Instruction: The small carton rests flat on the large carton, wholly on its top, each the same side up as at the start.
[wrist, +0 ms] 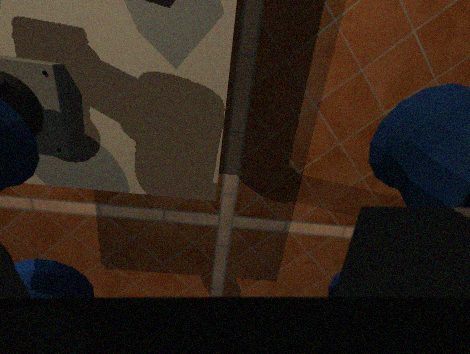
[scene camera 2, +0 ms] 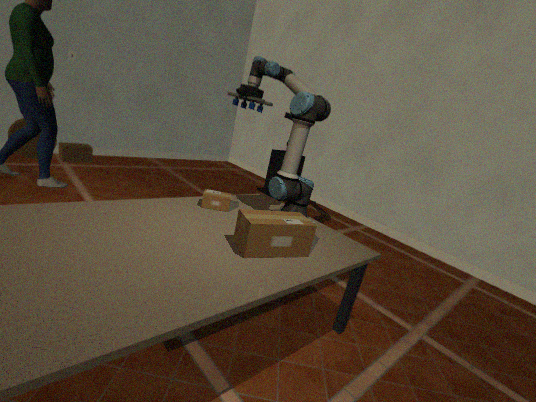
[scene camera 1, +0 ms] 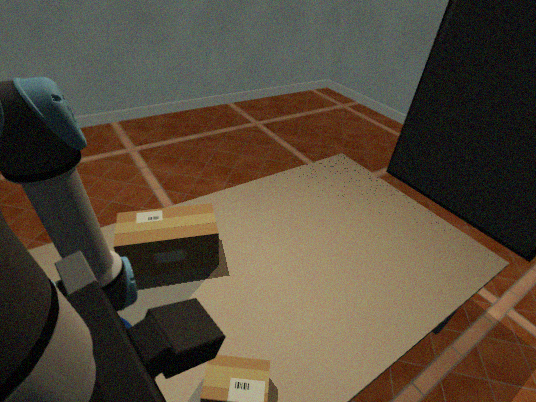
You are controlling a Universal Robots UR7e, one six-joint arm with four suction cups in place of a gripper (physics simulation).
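Frame: origin at the arm's base, x ahead, y left, z up, level; centimetres.
Where they show: hand at its tool point: [wrist: 209, 226] [scene camera 2: 247, 108].
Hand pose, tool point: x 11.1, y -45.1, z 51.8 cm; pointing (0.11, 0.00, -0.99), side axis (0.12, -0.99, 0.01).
Note:
After its pixels a point has its place.
The large carton [scene camera 1: 167, 225] @(y 19.7, x 34.9, z 11.7 cm) [scene camera 2: 275, 240] @(y 27.2, x 40.4, z 4.6 cm) stands on the table, its taped, labelled top facing up. The small carton [scene camera 1: 236, 372] @(y -27.9, x 33.2, z 4.5 cm) [scene camera 2: 216, 201] @(y -25.0, x 35.5, z 1.7 cm) rests on the table apart from it, near the arm's side, with tape and a label on top; the lower edge of the scene camera 1 view cuts it off. My gripper [scene camera 2: 248, 105] @(y -45.1, x 11.1, z 51.8 cm) hangs high above the cartons' level, its blue cups pointing down, with nothing on them. It is open. In the scene camera 1 view its dark frame hides part of the table between the cartons. In the wrist view neither carton's top shows.
The table [scene camera 1: 310, 260] @(y -5.1, x 76.4, z -3.3 cm) [scene camera 2: 125, 260] @(y 10.5, x 92.6, z -3.2 cm) [wrist: 107, 32] @(y -20.6, x 17.2, z -3.2 cm) ends close under the gripper in the wrist view, with tiled floor beyond. A black panel [scene camera 1: 465, 125] stands past the table. A person [scene camera 2: 31, 50] and a brown box [scene camera 2: 75, 151] are on the floor behind the table.

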